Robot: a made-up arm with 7 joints. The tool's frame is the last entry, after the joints.
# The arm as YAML. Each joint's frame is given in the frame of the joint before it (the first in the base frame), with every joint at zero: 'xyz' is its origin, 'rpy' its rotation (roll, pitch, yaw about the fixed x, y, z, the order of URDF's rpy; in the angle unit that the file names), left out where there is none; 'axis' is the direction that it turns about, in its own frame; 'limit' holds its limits. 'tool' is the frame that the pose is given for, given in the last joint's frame.
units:
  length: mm
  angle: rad
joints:
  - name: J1
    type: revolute
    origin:
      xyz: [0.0, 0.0, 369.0]
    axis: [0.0, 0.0, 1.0]
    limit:
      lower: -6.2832
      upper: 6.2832
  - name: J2
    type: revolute
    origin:
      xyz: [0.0, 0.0, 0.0]
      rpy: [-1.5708, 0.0, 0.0]
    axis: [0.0, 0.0, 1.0]
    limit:
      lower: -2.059
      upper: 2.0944
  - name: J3
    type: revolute
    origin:
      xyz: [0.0, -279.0, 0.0]
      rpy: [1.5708, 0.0, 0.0]
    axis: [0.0, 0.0, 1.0]
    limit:
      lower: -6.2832
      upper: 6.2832
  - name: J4
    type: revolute
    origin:
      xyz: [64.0, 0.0, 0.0]
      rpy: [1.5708, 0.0, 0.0]
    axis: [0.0, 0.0, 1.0]
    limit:
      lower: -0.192
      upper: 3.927
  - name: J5
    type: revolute
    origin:
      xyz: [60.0, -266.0, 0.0]
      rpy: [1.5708, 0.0, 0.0]
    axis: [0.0, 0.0, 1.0]
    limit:
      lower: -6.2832
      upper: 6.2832
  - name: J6
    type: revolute
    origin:
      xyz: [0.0, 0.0, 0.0]
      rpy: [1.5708, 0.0, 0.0]
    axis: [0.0, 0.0, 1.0]
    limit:
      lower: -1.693
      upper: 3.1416
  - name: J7
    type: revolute
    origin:
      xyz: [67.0, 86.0, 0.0]
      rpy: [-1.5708, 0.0, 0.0]
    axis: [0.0, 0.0, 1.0]
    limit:
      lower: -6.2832
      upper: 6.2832
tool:
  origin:
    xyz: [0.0, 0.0, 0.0]
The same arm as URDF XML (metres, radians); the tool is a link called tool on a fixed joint. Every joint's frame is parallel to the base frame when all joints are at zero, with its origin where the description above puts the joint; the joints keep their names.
<robot name="arm">
<link name="base_link"/>
<link name="link1"/>
<link name="link2"/>
<link name="link3"/>
<link name="link4"/>
<link name="link5"/>
<link name="link6"/>
<link name="link7"/>
<link name="tool"/>
<joint name="J1" type="revolute"><parent link="base_link"/><child link="link1"/><origin xyz="0 0 0.369" rpy="0 0 0"/><axis xyz="0 0 1"/><limit lower="-6.2832" upper="6.2832"/></joint>
<joint name="J2" type="revolute"><parent link="link1"/><child link="link2"/><origin xyz="0 0 0" rpy="0 0 0"/><axis xyz="0 1 0"/><limit lower="-2.059" upper="2.0944"/></joint>
<joint name="J3" type="revolute"><parent link="link2"/><child link="link3"/><origin xyz="0 0 0.279" rpy="0 0 0"/><axis xyz="0 0 1"/><limit lower="-6.2832" upper="6.2832"/></joint>
<joint name="J4" type="revolute"><parent link="link3"/><child link="link4"/><origin xyz="0.064 0 0" rpy="0 0 0"/><axis xyz="0 -1 0"/><limit lower="-0.192" upper="3.927"/></joint>
<joint name="J5" type="revolute"><parent link="link4"/><child link="link5"/><origin xyz="0.06 0 -0.266" rpy="0 0 0"/><axis xyz="0 0 -1"/><limit lower="-6.2832" upper="6.2832"/></joint>
<joint name="J6" type="revolute"><parent link="link5"/><child link="link6"/><origin xyz="0 0 0" rpy="0 0 0"/><axis xyz="0 1 0"/><limit lower="-1.693" upper="3.1416"/></joint>
<joint name="J7" type="revolute"><parent link="link6"/><child link="link7"/><origin xyz="0.067 0 -0.086" rpy="0 0 0"/><axis xyz="0 0 -1"/><limit lower="-6.2832" upper="6.2832"/></joint>
<joint name="tool_fixed" type="fixed"><parent link="link7"/><child link="tool"/><origin xyz="0 0 0" rpy="-3.1416 0 0"/></joint>
</robot>

